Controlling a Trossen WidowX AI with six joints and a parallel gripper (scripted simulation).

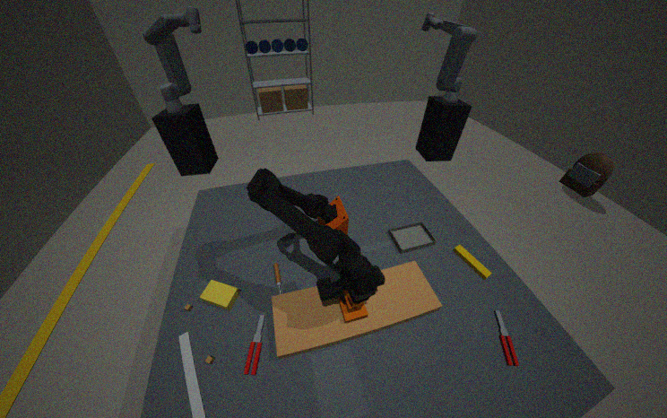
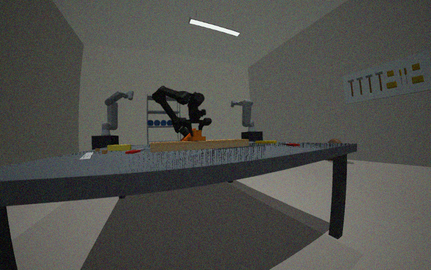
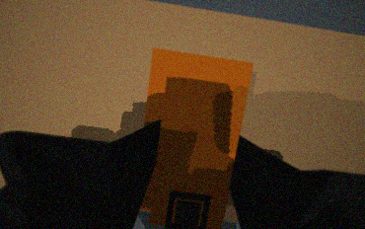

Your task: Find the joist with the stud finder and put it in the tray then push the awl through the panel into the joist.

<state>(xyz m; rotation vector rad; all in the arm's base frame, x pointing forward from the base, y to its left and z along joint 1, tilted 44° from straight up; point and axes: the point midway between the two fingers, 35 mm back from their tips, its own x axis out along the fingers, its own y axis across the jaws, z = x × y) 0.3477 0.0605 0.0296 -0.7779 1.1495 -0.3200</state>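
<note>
My gripper tip is now 40 mm past the indicator window, 10 mm to the left of it and 30 mm below it. Round my gripper tip: orange stud finder (20 mm behind, 20 mm above); then awl (120 mm behind, 240 mm to the right, 60 mm below); then grey tray (260 mm behind, 310 mm to the left, 50 mm below).
</note>
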